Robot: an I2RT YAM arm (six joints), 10 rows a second.
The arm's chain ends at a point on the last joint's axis. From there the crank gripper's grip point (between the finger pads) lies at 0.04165 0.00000 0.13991 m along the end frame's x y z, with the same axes.
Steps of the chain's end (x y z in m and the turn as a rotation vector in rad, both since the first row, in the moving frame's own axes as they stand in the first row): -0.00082, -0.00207, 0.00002, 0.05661, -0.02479, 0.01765; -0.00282, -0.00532, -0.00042, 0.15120, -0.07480, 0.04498; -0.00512, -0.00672, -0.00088, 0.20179, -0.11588, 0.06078; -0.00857, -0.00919, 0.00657, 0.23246, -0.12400, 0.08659
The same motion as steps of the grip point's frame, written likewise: -0.00424, -0.00931, 0.00081, 0.05661, -0.02479, 0.01765; -0.01292, -0.02497, 0.00084, 0.15120, -0.07480, 0.04498; -0.02068, -0.03315, 0.00038, 0.20179, -0.11588, 0.06078; -0.02477, -0.03908, 0.00726, 0.23246, -0.12400, 0.08659
